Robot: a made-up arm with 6 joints.
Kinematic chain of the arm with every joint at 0, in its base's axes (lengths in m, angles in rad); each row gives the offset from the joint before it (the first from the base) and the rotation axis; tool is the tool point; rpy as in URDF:
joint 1: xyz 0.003 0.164 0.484 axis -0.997 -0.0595 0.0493
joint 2: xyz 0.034 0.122 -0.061 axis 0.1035 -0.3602 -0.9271
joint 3: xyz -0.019 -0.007 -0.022 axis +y
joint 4: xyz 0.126 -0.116 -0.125 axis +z
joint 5: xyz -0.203 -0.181 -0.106 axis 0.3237 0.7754 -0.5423
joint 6: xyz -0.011 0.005 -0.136 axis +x
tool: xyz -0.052 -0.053 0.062 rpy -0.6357 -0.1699 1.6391
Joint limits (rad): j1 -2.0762..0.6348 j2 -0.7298..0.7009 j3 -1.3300..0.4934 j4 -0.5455..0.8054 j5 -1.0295..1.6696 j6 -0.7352..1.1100
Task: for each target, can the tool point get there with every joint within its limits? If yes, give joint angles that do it. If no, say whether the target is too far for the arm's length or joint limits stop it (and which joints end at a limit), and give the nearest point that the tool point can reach.
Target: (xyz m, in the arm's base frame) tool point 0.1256 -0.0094 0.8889
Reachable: no: joint limits stop it (at a limit: joint 1, joint 3, joint 4, joint 5, joint 6) | nearest point 0.1379 -0.0846 0.8201 | short by 0.103 m
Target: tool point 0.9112 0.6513 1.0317
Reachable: no: too far | nearest point 0.5477 0.4939 0.5854 | short by 0.597 m
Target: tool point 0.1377 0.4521 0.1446
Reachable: yes | joints -1.2795 0.1200 -1.0532 0.0102 0.3521 0.1018
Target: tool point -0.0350 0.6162 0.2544
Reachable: yes | joints -1.7005 0.5578 -0.8210 0.3464 0.7978 0.9141
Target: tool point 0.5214 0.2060 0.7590
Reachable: no: joint limits stop it (at a limit: joint 1, joint 3, joint 4, joint 5, joint 6) | nearest point 0.5013 0.0899 0.6498 | short by 0.161 m
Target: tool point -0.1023 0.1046 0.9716
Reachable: no: joint limits stop it (at a limit: joint 1, joint 2, joint 3, joint 4, joint 6) | nearest point -0.1463 0.2061 0.8819 | short by 0.142 m
